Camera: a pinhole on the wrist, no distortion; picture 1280 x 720 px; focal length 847.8 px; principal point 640.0 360.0 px. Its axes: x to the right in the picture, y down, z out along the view. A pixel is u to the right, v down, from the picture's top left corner.
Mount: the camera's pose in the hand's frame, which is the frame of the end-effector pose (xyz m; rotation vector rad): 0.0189 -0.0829 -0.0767 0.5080 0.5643 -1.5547
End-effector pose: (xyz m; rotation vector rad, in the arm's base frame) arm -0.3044 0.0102 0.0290 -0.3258 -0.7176 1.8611
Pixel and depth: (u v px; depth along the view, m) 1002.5 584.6 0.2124
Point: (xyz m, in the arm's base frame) -0.1328 0.1412 0.2367
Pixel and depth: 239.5 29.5 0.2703
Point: -0.2791 -0.0902 0.2843
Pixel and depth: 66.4 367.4 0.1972
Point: -0.3250 0.0135 0.2212
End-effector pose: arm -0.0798 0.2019 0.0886 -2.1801 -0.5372 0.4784
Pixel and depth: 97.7 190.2 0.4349
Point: -0.3684 0.5344 -0.0556
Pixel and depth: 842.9 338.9 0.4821
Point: -0.2886 0.6204 0.3304
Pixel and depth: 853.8 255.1 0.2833
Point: -0.2109 0.4372 0.2816
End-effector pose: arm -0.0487 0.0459 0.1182 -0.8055 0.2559 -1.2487
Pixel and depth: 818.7 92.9 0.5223
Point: -0.3038 0.2400 0.5989
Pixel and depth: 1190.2 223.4 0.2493
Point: -0.3172 0.0445 0.3659
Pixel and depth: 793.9 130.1 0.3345
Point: -0.2346 0.1392 0.4309
